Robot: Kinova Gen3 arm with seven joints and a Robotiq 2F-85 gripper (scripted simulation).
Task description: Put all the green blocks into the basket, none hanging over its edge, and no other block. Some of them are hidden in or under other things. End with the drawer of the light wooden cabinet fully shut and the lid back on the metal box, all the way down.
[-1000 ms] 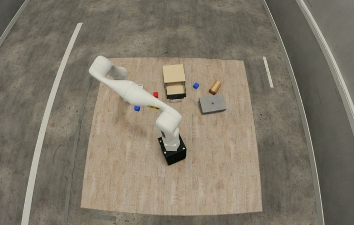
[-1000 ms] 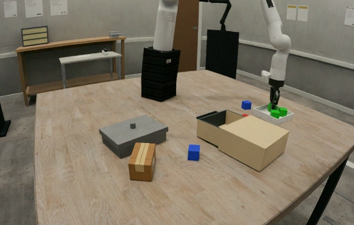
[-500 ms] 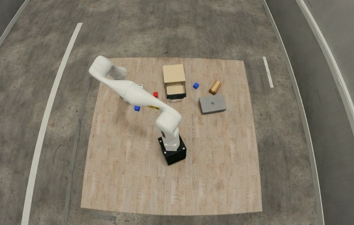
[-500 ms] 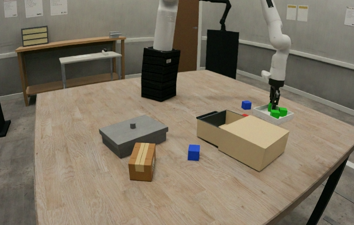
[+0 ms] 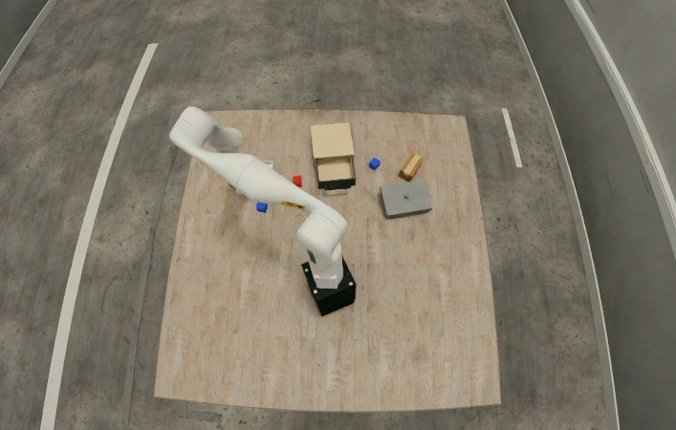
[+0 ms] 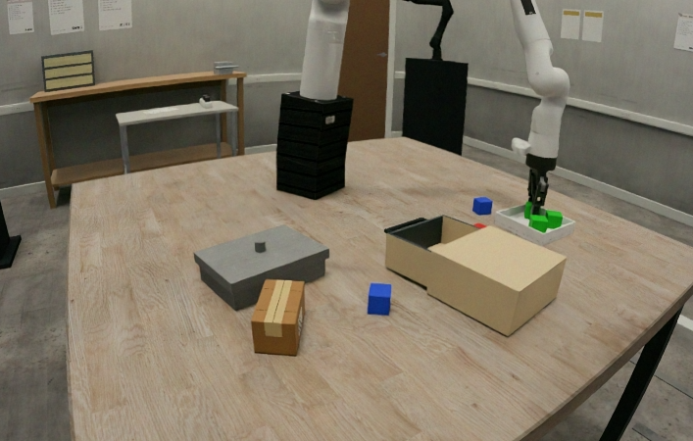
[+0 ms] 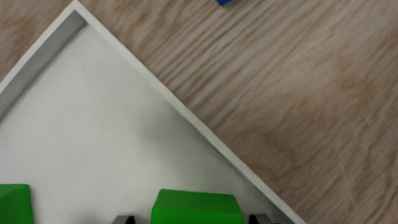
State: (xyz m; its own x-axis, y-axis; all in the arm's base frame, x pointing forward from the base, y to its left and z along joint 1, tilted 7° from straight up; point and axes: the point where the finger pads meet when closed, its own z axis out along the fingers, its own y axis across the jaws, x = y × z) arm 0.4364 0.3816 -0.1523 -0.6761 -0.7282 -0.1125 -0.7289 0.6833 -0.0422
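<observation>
The white basket lies 3 cm to the right of my hand, 3 cm ahead of it and 2 cm below it. Also, from my hand: light wooden cabinet (36 cm to the right, 14 cm ahead, 1 cm above); red block (21 cm to the right, 2 cm ahead, 1 cm below); drawer (37 cm to the right, 7 cm ahead).
</observation>
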